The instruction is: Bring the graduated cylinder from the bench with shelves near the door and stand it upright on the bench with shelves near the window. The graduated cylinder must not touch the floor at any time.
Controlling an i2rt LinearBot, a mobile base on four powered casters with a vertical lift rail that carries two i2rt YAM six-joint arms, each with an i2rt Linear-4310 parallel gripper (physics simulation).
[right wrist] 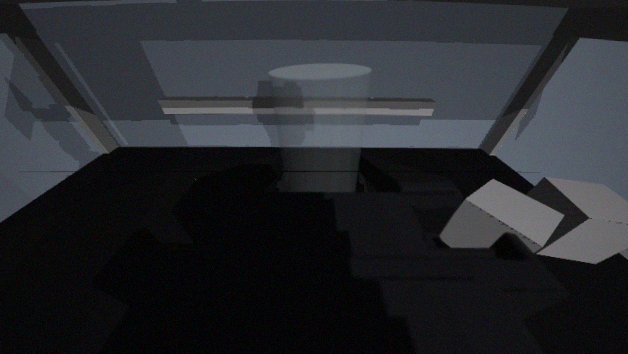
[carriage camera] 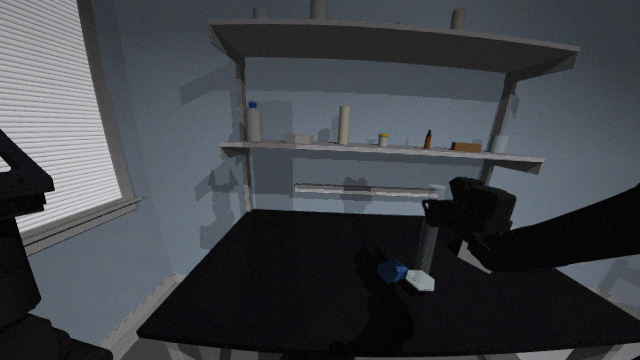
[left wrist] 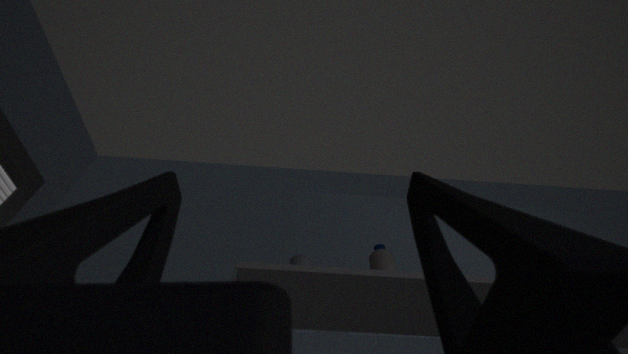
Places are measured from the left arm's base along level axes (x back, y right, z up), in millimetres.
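Pixels of known places: left gripper, fingertip midpoint: [left wrist: 295,184]; right gripper, fingertip midpoint: [right wrist: 321,156] [carriage camera: 429,202].
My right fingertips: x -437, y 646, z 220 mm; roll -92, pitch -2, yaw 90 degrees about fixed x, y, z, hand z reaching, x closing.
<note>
Ahead of a thing's pixels: the offset from my right fingertips to its top centre. "*": to the spot under its first point. Level surfaces: height alone.
The clear graduated cylinder {dz +60, dx +30, dy +5 mm} [carriage camera: 426,245] [right wrist: 322,125] is upright over the black bench top {dz -318 mm} [carriage camera: 280,300], with its pale hexagonal base {* dz -256, dx +56, dy +0 mm} [carriage camera: 420,280] low over the surface. I cannot tell whether the base touches it. My right gripper [carriage camera: 430,212] [right wrist: 321,156] is shut on the cylinder's upper part, below the rim. A blue hexagonal piece {dz -278, dx -26, dy -59 mm} [carriage camera: 392,271] is directly left of the base. My left gripper [left wrist: 295,184] is open and empty, facing the upper wall and ceiling; part of it shows at the carriage view's left edge. This bench has shelves and a window {* dz +270, dx -158, dy -1582 mm} [carriage camera: 55,110] beside it at left.
A middle shelf {dz +136 mm} [carriage camera: 350,147] holds a blue-capped bottle [carriage camera: 254,124] [left wrist: 381,259], a tan cylinder {* dz +229, dx -351, dy -258 mm} [carriage camera: 344,125], small bottles and boxes. An upper shelf [carriage camera: 390,42] overhangs the bench. White angular objects {dz -188, dx -131, dy +370 mm} [right wrist: 502,215] [carriage camera: 472,257] are right of the cylinder, partly behind the right arm [carriage camera: 575,240].
</note>
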